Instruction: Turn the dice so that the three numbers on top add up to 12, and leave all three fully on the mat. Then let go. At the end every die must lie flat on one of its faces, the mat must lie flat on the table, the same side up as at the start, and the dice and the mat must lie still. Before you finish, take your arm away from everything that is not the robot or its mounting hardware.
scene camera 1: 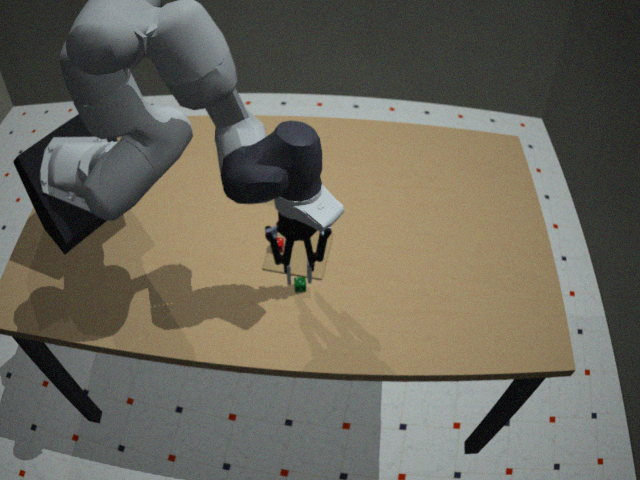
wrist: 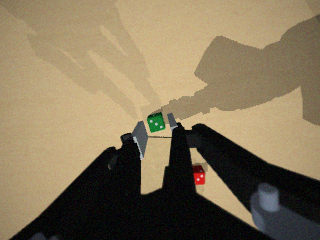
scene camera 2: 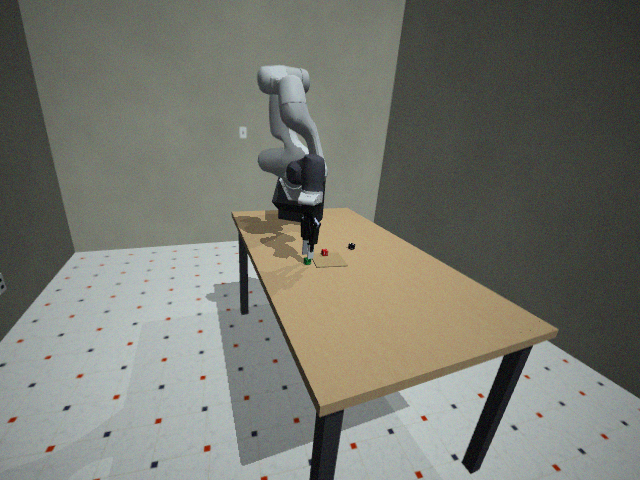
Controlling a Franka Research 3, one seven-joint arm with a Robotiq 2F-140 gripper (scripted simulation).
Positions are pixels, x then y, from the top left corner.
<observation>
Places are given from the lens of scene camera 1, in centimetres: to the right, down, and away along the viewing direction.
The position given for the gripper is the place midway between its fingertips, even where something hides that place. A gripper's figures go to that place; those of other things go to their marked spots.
gripper (scene camera 1: 299,279): -5, 9, 123
tan mat (scene camera 1: 298,263): -5, 5, 129
</observation>
